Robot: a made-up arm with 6 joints. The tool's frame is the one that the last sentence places. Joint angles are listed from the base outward.
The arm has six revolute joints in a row. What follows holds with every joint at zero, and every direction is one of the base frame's. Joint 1 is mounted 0.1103 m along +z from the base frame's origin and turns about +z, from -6.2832 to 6.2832 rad. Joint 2 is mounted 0.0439 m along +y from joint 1 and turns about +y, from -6.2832 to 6.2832 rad. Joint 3 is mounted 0.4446 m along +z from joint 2 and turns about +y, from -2.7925 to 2.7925 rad. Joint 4 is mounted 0.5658 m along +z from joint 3 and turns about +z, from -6.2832 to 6.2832 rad. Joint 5 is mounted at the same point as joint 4 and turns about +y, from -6.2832 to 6.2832 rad. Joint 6 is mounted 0.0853 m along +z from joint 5 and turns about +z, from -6.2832 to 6.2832 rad. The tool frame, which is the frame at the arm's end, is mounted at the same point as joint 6; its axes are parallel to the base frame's.
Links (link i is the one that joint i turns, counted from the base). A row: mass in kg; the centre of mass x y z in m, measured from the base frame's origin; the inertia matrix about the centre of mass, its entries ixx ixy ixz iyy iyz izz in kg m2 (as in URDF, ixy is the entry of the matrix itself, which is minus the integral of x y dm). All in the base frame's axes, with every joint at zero. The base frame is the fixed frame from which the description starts. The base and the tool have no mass.
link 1: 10.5; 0.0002 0.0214 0.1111; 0.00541 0 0 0.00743 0 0.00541
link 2: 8.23; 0.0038 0.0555 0.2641; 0.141 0 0 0.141 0 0.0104
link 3: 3.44; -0.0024 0.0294 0.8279; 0.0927 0 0 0.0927 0 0.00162
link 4: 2.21; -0.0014 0.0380 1.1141; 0.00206 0 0 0.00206 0 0.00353
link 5: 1.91; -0.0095 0.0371 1.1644; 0.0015 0 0 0.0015 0 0.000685
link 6: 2.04; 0.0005 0.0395 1.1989; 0.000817 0 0 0.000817 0 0.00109
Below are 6 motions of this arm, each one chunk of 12 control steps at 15 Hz.
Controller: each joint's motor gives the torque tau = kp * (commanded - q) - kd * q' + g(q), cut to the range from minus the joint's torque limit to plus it. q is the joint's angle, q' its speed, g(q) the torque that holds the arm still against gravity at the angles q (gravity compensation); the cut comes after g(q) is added. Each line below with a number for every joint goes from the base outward.
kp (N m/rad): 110 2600 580 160 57 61
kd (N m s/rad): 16 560 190 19 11 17
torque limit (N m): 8.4 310 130 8.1 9.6 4.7
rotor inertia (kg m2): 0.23 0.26 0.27 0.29 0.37 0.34
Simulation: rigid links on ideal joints. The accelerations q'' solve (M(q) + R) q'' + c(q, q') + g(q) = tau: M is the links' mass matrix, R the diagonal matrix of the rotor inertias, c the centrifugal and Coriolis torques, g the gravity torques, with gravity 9.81 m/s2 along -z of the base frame. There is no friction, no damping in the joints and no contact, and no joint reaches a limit. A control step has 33 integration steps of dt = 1/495 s. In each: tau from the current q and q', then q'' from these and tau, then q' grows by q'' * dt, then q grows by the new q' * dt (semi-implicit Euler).
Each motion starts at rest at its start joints. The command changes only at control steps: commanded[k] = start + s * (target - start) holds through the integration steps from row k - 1 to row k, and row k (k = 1, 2, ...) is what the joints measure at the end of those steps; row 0 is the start. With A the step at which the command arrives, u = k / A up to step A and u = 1 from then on. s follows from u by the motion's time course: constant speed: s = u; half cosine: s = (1 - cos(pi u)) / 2; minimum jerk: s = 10 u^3 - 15 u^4 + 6 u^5; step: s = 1 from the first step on.
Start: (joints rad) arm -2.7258 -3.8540 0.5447 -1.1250 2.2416 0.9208
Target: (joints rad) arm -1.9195 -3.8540 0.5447 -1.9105 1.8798 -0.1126
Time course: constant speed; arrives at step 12
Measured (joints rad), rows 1 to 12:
1: -2.7174 -3.8540 0.5448 -1.1499 2.2354 0.9064
2: -2.6928 -3.8540 0.5448 -1.1944 2.2212 0.8759
3: -2.6511 -3.8541 0.5446 -1.2491 2.2014 0.8327
4: -2.5948 -3.8543 0.5443 -1.3091 2.1780 0.7797
5: -2.5284 -3.8545 0.5439 -1.3717 2.1523 0.7192
6: -2.4566 -3.8547 0.5435 -1.4358 2.1254 0.6529
7: -2.3830 -3.8549 0.5431 -1.5006 2.0974 0.5821
8: -2.3097 -3.8550 0.5428 -1.5657 2.0688 0.5077
9: -2.2379 -3.8551 0.5425 -1.6311 2.0397 0.4308
10: -2.1678 -3.8552 0.5423 -1.6964 2.0102 0.3517
11: -2.0992 -3.8552 0.5422 -1.7618 1.9805 0.2710
12: -2.0317 -3.8552 0.5421 -1.8273 1.9506 0.1891

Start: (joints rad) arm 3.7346 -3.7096 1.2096 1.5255 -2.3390 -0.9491
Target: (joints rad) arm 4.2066 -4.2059 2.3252 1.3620 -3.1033 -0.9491
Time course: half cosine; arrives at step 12
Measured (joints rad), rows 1 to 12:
1: 3.7369 -3.7119 1.2130 1.5244 -2.3413 -0.9491
2: 3.7460 -3.7201 1.2260 1.5204 -2.3515 -0.9491
3: 3.7650 -3.7368 1.2527 1.5125 -2.3748 -0.9491
4: 3.7949 -3.7628 1.2956 1.5005 -2.4139 -0.9491
5: 3.8348 -3.7980 1.3552 1.4850 -2.4688 -0.9491
6: 3.8828 -3.8409 1.4303 1.4669 -2.5378 -0.9491
7: 3.9361 -3.8896 1.5182 1.4473 -2.6173 -0.9491
8: 3.9913 -3.9413 1.6147 1.4276 -2.7026 -0.9491
9: 4.0453 -3.9928 1.7150 1.4090 -2.7883 -0.9491
10: 4.0945 -4.0410 1.8136 1.3929 -2.8690 -0.9491
11: 4.1357 -4.0828 1.9049 1.3802 -2.9392 -0.9491
12: 4.1662 -4.1156 1.9834 1.3718 -2.9943 -0.9491

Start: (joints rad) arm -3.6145 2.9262 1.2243 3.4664 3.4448 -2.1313
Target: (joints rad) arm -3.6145 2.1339 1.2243 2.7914 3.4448 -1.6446
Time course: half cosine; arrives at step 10
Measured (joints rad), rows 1 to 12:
1: -3.6137 2.9215 1.2252 3.4599 3.4456 -2.1293
2: -3.6114 2.9037 1.2273 3.4364 3.4478 -2.1214
3: -3.6080 2.8677 1.2297 3.3913 3.4505 -2.1042
4: -3.6047 2.8119 1.2316 3.3252 3.4527 -2.0764
5: -3.6029 2.7380 1.2324 3.2422 3.4538 -2.0383
6: -3.6036 2.6507 1.2320 3.1487 3.4535 -1.9917
7: -3.6064 2.5566 1.2302 3.0535 3.4516 -1.9398
8: -3.6104 2.4634 1.2274 2.9659 3.4486 -1.8866
9: -3.6149 2.3794 1.2240 2.8947 3.4447 -1.8364
10: -3.6195 2.3120 1.2202 2.8468 3.4407 -1.7936
11: -3.6228 2.2625 1.2173 2.8203 3.4376 -1.7597
12: -3.6240 2.2268 1.2160 2.8065 3.4365 -1.7335

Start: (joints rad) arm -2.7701 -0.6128 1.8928 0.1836 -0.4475 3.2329
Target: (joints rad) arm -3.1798 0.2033 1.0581 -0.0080 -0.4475 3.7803
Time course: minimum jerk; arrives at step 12
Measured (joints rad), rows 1 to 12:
1: -2.7703 -0.6117 1.8920 0.1832 -0.4476 3.2334
2: -2.7724 -0.6044 1.8866 0.1806 -0.4479 3.2367
3: -2.7799 -0.5844 1.8716 0.1735 -0.4486 3.2465
4: -2.7966 -0.5467 1.8429 0.1606 -0.4494 3.2659
5: -2.8248 -0.4893 1.7982 0.1418 -0.4501 3.2970
6: -2.8640 -0.4137 1.7379 0.1181 -0.4507 3.3395
7: -2.9117 -0.3248 1.6649 0.0916 -0.4509 3.3914
8: -2.9643 -0.2297 1.5844 0.0650 -0.4506 3.4490
9: -3.0180 -0.1364 1.5028 0.0410 -0.4496 3.5078
10: -3.0693 -0.0527 1.4264 0.0217 -0.4479 3.5630
11: -3.1155 0.0155 1.3601 0.0085 -0.4457 3.6107
12: -3.1541 0.0667 1.3056 0.0010 -0.4438 3.6490

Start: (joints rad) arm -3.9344 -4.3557 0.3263 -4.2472 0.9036 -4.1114
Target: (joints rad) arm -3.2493 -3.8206 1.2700 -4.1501 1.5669 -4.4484
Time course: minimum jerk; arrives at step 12
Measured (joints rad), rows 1 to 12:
1: -3.9343 -4.3552 0.3268 -4.2469 0.9043 -4.1117
2: -3.9336 -4.3513 0.3310 -4.2449 0.9095 -4.1137
3: -3.9304 -4.3400 0.3440 -4.2401 0.9246 -4.1197
4: -3.9232 -4.3175 0.3714 -4.2322 0.9547 -4.1316
5: -3.9110 -4.2817 0.4168 -4.2215 1.0020 -4.1506
6: -3.8927 -4.2331 0.4809 -4.2090 1.0651 -4.1767
7: -3.8654 -4.1746 0.5613 -4.1958 1.1399 -4.2086
8: -3.8233 -4.1108 0.6527 -4.1832 1.2200 -4.2440
9: -3.7547 -4.0476 0.7478 -4.1723 1.2986 -4.2802
10: -3.6394 -3.9910 0.8384 -4.1637 1.3696 -4.3142
11: -3.4663 -3.9454 0.9179 -4.1587 1.4288 -4.3437
12: -3.2597 -3.9114 0.9839 -4.1568 1.4738 -4.3674

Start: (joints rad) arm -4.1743 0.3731 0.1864 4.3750 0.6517 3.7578
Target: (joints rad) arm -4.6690 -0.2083 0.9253 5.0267 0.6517 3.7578
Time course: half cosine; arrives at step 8
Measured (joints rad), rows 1 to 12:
1: -4.1765 0.3676 0.1924 4.3847 0.6512 3.7578
2: -4.1873 0.3473 0.2134 4.4192 0.6496 3.7578
3: -4.2144 0.3075 0.2530 4.4833 0.6474 3.7578
4: -4.2641 0.2485 0.3112 4.5738 0.6454 3.7578
5: -4.3407 0.1751 0.3840 4.6812 0.6443 3.7579
6: -4.4385 0.0957 0.4644 4.7906 0.6451 3.7579
7: -4.5375 0.0201 0.5436 4.8852 0.6482 3.7579
8: -4.6137 -0.0418 0.6121 4.9501 0.6524 3.7578
9: -4.6558 -0.0874 0.6678 4.9861 0.6556 3.7578
10: -4.6715 -0.1205 0.7138 5.0050 0.6568 3.7578
11: -4.6742 -0.1444 0.7519 5.0151 0.6564 3.7578
12: -4.6726 -0.1618 0.7834 5.0205 0.6553 3.7578

